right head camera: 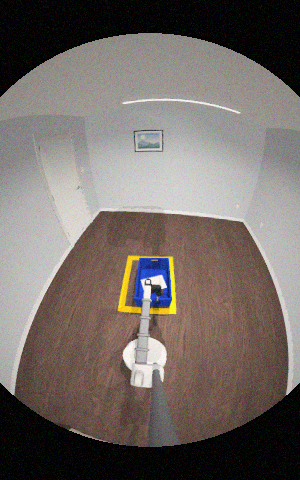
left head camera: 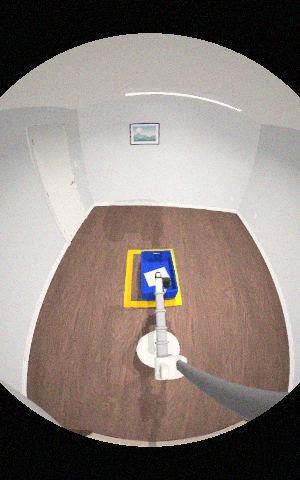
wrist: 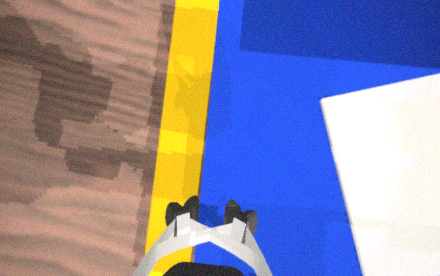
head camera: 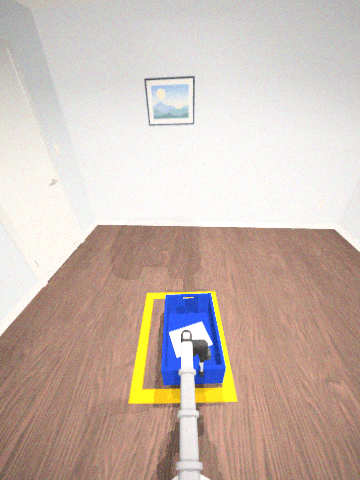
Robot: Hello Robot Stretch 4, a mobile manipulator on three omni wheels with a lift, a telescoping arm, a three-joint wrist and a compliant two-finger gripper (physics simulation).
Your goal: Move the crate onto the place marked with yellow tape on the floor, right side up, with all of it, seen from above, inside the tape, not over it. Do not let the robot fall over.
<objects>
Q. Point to a yellow tape rectangle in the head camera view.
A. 226,394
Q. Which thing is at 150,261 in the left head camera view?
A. A blue crate.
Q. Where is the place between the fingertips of the gripper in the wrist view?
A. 212,213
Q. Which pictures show the blue crate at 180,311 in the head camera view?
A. The right head camera view, the left head camera view, the wrist view and the head camera view: all of them.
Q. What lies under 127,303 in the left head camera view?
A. A yellow tape rectangle.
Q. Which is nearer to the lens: the blue crate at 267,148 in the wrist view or the white flat box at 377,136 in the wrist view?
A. The blue crate.
</objects>
